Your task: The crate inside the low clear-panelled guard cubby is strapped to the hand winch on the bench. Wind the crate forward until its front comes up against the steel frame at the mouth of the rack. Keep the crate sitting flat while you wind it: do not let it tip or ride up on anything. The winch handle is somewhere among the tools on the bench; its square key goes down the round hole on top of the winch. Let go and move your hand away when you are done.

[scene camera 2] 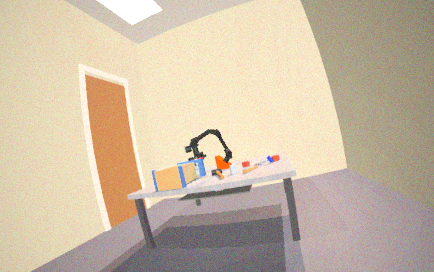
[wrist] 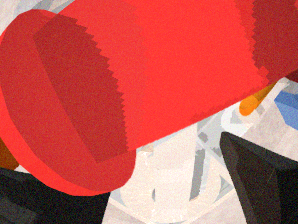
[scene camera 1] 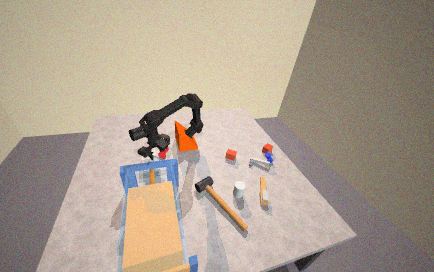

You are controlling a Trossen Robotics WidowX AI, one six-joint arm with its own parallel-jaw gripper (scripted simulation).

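Open, the gripper (wrist: pixel 171 140) holds nothing. The scene also has a red grip (wrist: pixel 89 89).
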